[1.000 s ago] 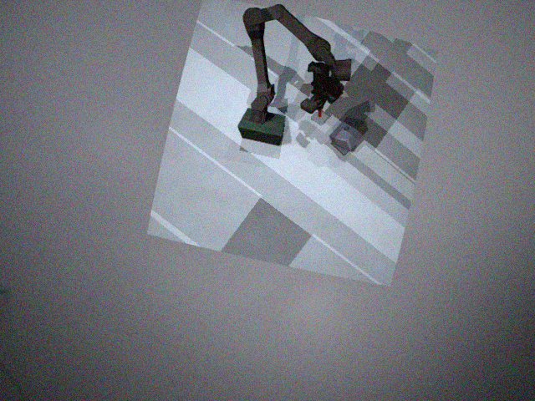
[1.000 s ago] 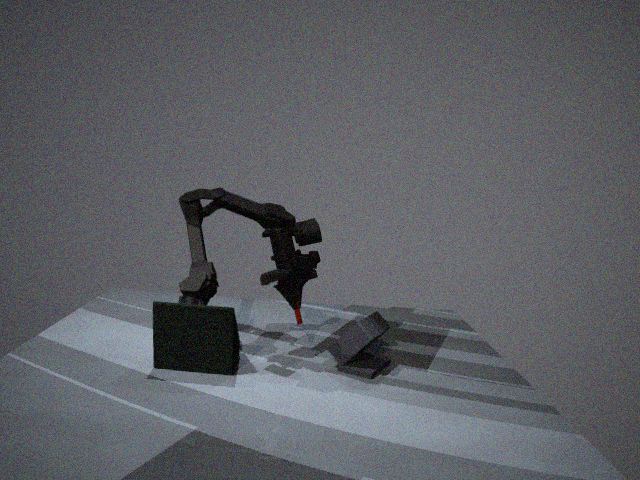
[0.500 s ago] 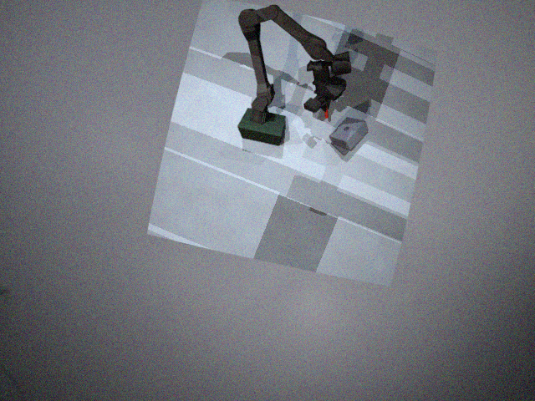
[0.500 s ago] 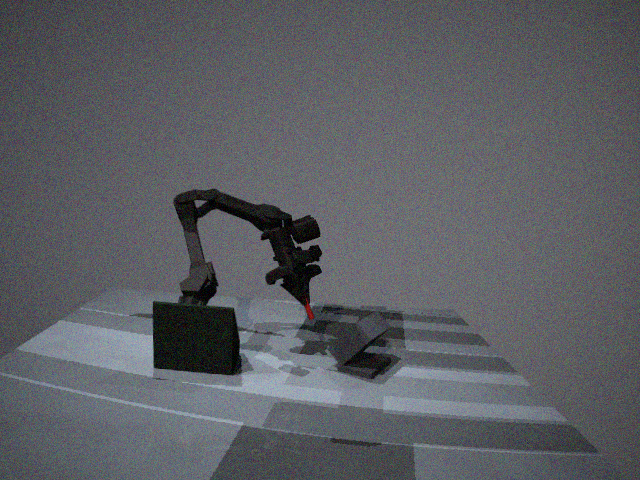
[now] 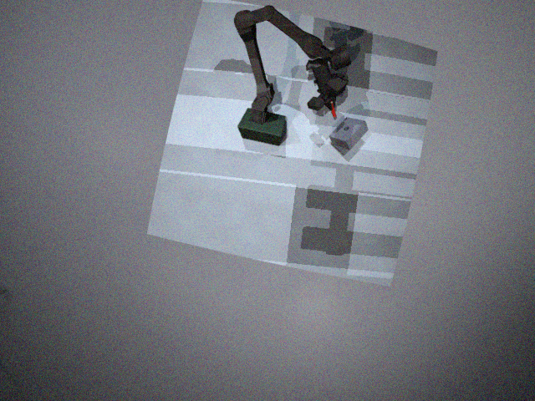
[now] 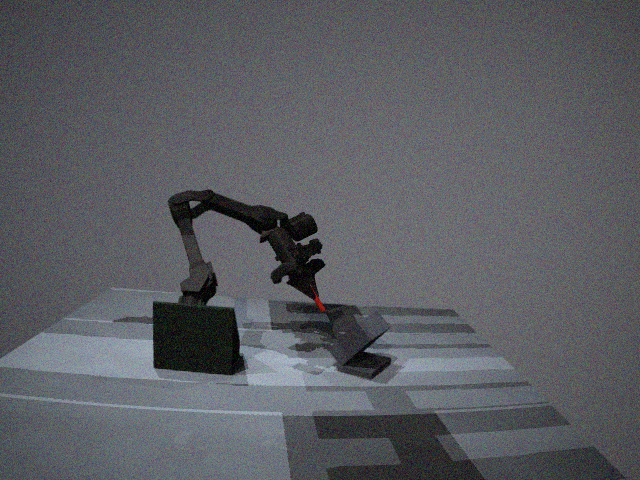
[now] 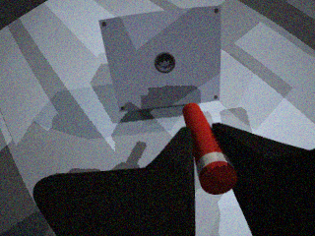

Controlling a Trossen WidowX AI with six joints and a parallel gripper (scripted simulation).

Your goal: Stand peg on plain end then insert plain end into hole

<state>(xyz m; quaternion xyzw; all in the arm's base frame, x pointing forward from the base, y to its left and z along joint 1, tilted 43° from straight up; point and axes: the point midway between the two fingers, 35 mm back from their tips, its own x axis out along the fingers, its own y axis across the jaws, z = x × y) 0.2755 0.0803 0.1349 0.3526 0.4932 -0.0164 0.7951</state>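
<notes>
The grey sloped panel is 120 mm ahead of my gripper tip, 80 mm below it and 40 mm to the right of it. Round my gripper tip: red peg: 10 mm to the left, 10 mm behind, 10 mm above; then dark base plate: 150 mm below, 140 mm ahead, 40 mm to the right.
</notes>
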